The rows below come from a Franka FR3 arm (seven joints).
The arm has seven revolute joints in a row. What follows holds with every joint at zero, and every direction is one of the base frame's. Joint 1 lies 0.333 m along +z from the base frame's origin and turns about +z. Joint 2 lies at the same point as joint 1 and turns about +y. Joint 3 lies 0.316 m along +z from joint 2 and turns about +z. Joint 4 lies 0.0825 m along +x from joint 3 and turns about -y. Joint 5 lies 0.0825 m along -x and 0.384 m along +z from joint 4 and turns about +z. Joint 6 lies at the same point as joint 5 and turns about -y. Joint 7 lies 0.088 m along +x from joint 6 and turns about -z. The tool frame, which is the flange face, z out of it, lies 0.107 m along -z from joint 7; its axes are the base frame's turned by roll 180, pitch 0 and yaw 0 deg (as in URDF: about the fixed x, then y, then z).
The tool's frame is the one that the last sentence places.
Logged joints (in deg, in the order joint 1, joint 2, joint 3, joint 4, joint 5, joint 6, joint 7), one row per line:
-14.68 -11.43 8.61 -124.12 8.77 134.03 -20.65
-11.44 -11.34 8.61 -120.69 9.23 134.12 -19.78
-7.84 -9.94 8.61 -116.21 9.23 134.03 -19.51
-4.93 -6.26 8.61 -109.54 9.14 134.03 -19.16
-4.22 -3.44 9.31 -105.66 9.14 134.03 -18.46
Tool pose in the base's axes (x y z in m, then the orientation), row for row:
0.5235 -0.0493 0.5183 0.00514 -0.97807 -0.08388 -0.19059
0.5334 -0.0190 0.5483 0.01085 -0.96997 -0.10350 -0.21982
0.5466 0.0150 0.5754 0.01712 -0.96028 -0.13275 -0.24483
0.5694 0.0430 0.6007 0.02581 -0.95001 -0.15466 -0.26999
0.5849 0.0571 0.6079 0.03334 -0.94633 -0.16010 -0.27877
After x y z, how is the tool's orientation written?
As a quaternion, w x y z.
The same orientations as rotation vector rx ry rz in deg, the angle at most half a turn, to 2 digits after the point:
-175.48 -15.05 -34.19
-173.40 -18.50 -39.30
-170.99 -23.64 -43.60
-168.25 -27.39 -47.82
-166.82 -28.22 -49.14

